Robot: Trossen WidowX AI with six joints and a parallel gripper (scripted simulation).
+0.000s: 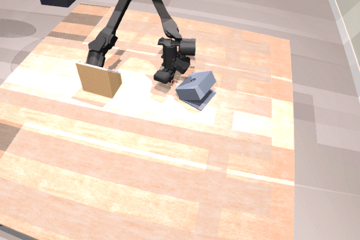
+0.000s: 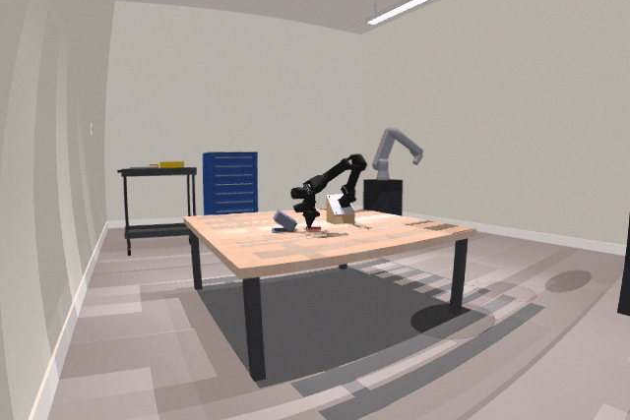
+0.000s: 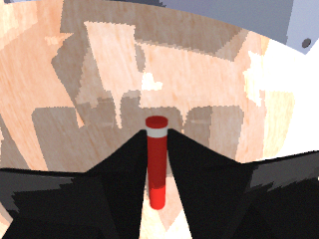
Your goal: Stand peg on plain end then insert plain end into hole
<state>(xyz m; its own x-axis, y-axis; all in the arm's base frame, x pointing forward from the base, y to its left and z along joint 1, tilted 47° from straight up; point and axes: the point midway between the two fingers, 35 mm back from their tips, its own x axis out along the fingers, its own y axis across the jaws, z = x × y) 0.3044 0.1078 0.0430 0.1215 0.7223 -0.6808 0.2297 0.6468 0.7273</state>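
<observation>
My gripper tip is 120 mm short of the grey sloped panel, 40 mm to the left of it and 40 mm below it. Also, from my gripper tip: red peg 10 mm behind.
</observation>
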